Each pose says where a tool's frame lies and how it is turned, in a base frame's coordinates. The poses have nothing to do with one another.
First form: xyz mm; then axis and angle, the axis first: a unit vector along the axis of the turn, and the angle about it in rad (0 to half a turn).
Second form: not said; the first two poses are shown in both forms.
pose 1, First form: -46.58 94.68 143.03 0.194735 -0.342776 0.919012 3.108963
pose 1, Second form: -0.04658 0.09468 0.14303 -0.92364 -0.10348 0.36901 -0.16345 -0.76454 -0.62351
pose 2, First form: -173.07 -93.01 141.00 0.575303 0.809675 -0.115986 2.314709
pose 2, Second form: -0.17307 -0.09301 0.14100 -0.12207 0.69590 -0.70769 0.86659 0.42234 0.26582
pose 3, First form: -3.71 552.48 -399.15 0.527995 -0.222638 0.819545 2.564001
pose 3, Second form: -0.00371 0.55248 -0.39915 -0.32545 0.23144 0.91680 -0.66351 -0.74669 -0.04704
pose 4, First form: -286.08 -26.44 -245.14 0.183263 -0.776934 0.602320 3.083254
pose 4, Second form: -0.28608 -0.02644 -0.24514 -0.93119 -0.24941 0.26588 -0.31964 0.20793 -0.92444
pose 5, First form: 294.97 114.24 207.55 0.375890 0.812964 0.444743 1.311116
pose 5, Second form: 0.29497 0.11424 0.20755 0.36178 0.65695 -0.66146 -0.20271 0.74798 0.63201
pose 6, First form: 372.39 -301.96 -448.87 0.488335 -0.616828 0.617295 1.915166
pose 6, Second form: 0.37239 -0.30196 -0.44887 -0.01862 0.17814 0.98383 -0.98396 0.17132 -0.04965
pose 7, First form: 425.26 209.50 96.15 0.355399 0.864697 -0.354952 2.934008
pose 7, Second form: 0.42526 0.20950 0.09615 -0.72863 0.53487 -0.42780 0.68118 0.50082 -0.53402
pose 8, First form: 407.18 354.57 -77.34 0.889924 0.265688 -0.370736 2.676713
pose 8, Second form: 0.40718 0.35457 -0.07734 0.60601 0.28159 -0.74395 0.61400 -0.76019 0.21242
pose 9, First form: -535.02 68.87 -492.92 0.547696 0.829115 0.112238 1.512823
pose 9, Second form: -0.53502 0.06887 -0.49292 0.34053 0.53984 -0.76981 0.31574 0.70554 0.63444
